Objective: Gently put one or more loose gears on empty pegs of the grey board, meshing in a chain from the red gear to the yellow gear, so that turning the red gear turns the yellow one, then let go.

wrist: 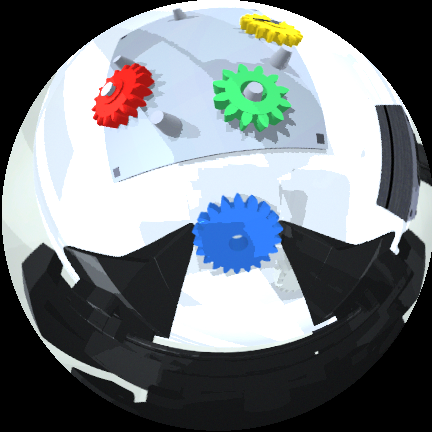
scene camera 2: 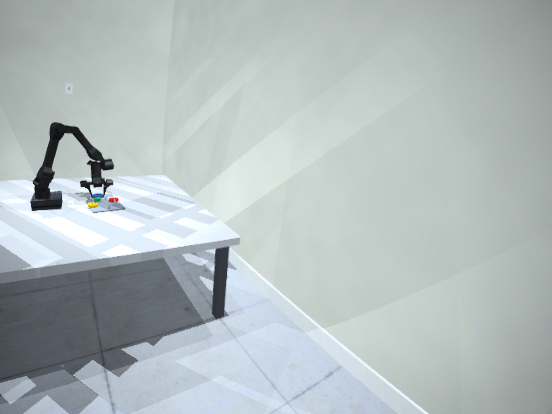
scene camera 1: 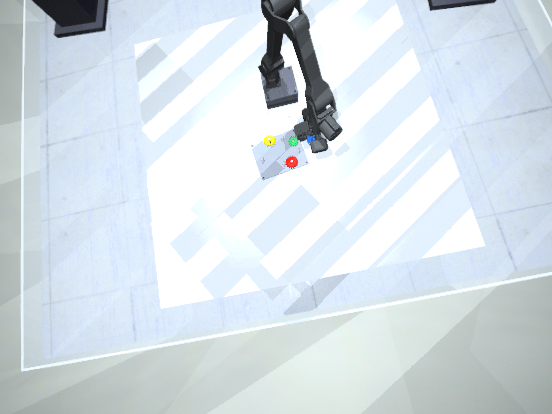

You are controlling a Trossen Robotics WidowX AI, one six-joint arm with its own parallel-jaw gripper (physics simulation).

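Places are measured from the arm's base along level axes (x ahead, y left, z up), in millimetres.
Pixels of known places: gripper, between the fingertips: [wrist: 236,227] [scene camera 2: 97,196] [scene camera 1: 312,139]; arm's base, origin of its link: [scene camera 2: 42,197] [scene camera 1: 272,81].
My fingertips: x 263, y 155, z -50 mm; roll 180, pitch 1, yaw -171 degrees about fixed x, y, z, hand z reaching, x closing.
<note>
For each thing: its top centre in the pictures, then the offset to it from my fingertips. "pt": a spot on its surface instead.
- grey board, centre of its top: [scene camera 1: 278,150] [scene camera 2: 103,200] dx +47, dy -152, dz +25 mm
- yellow gear, centre of its top: [scene camera 1: 269,139] [scene camera 2: 92,203] dx -9, dy -187, dz +20 mm
- green gear, a spot on its surface: [wrist: 230,97] [scene camera 1: 294,143] pt dx +17, dy -79, dz +20 mm
- blue gear, centre of its top: [wrist: 238,243] [scene camera 1: 314,138] dx -1, dy +6, dz +12 mm
- pale toothed shape, centre of its top: [wrist: 305,276] dx -82, dy +43, dz +12 mm
The grey board [scene camera 1: 271,169] [wrist: 137,155] lies on the table. The red gear [scene camera 1: 291,162] [scene camera 2: 114,199] [wrist: 122,95] and the yellow gear [scene camera 1: 269,141] [scene camera 2: 93,205] [wrist: 270,30] are on it. A green gear [scene camera 1: 293,141] [wrist: 230,97] sits around a peg. Empty pegs show near the red gear [wrist: 169,125], between green and yellow [wrist: 281,59], behind red [wrist: 121,61] and at the far edge [wrist: 179,14]. My gripper [scene camera 1: 310,138] [scene camera 2: 98,194] [wrist: 236,227] is shut on the blue gear [scene camera 1: 311,139] [wrist: 225,250], fingertips at opposite sides, beside the board. Its height is unclear.
The arm's base [scene camera 1: 280,89] [scene camera 2: 46,201] [wrist: 394,160] stands near the board. A pale toothed shape [wrist: 284,282] shows beside the right finger in the wrist view; whether it is a gear or a shadow is unclear. The table's edge [scene camera 2: 235,242] shows in scene camera 2.
</note>
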